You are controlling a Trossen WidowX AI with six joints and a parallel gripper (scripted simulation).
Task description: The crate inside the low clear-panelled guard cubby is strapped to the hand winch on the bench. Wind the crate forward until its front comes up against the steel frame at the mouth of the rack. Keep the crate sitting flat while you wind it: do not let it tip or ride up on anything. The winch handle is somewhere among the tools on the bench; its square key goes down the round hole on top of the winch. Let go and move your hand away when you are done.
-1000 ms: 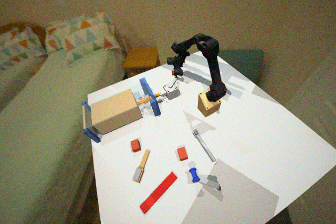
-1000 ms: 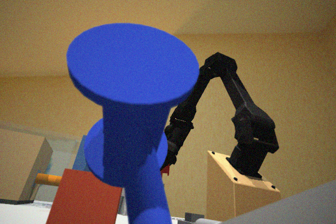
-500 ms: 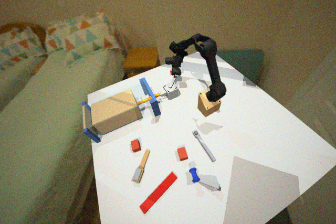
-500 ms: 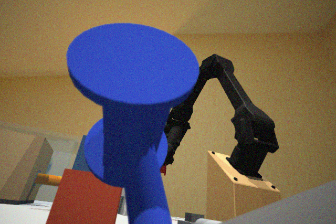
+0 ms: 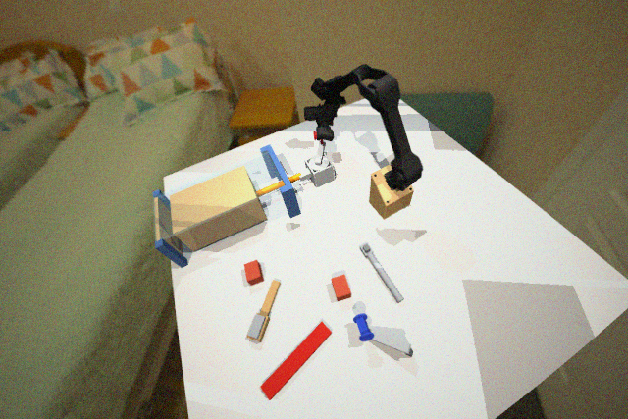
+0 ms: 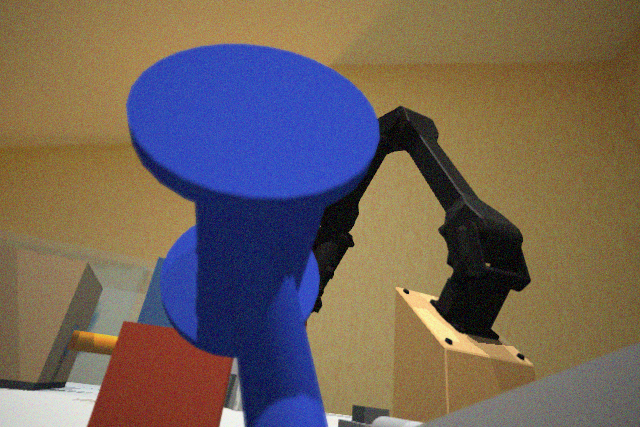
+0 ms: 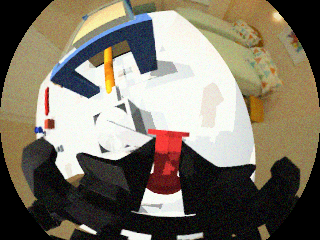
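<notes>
Now: gripper tip 4 cm to the right of the grey crank arm, 3 cm above it and 1 cm short of it. Round my gripper tip: grey winch: 10 cm below, 8 cm to the left, 3 cm ahead; winch drum: 10 cm below, 9 cm to the left, 5 cm ahead; red grip: 1 cm to the left, 1 cm behind.
</notes>
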